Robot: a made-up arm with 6 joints. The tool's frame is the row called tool.
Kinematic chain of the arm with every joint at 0, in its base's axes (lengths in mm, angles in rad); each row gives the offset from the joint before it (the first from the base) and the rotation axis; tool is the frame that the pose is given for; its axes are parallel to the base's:
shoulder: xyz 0 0 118.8 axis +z
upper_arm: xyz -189.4 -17.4 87 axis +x
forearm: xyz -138.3 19 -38.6 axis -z
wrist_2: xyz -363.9 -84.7 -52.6 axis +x
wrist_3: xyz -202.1 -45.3 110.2 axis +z
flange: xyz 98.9 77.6 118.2 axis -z
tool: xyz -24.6 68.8 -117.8
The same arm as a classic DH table. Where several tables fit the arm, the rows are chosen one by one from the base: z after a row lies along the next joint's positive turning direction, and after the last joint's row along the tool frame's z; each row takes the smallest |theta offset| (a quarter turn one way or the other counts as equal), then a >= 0, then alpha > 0; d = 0 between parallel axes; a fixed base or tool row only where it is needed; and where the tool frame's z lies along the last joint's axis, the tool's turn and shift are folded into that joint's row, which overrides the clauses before.
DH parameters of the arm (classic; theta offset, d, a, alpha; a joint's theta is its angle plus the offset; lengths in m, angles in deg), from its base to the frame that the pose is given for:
shoulder: -90 0.2058 0.0174 -90
upper_arm: 0 -0.3277 -0.019 -90
forearm: 0 0.0912 0.0847 90
wrist_2: 0 -0.566 0.0453 90
wrist_3: -51.88 0 -0.1257 180
flange: -71.56 0 -0.0731 180
tool (fixed): 70.33 0.1106 0 0

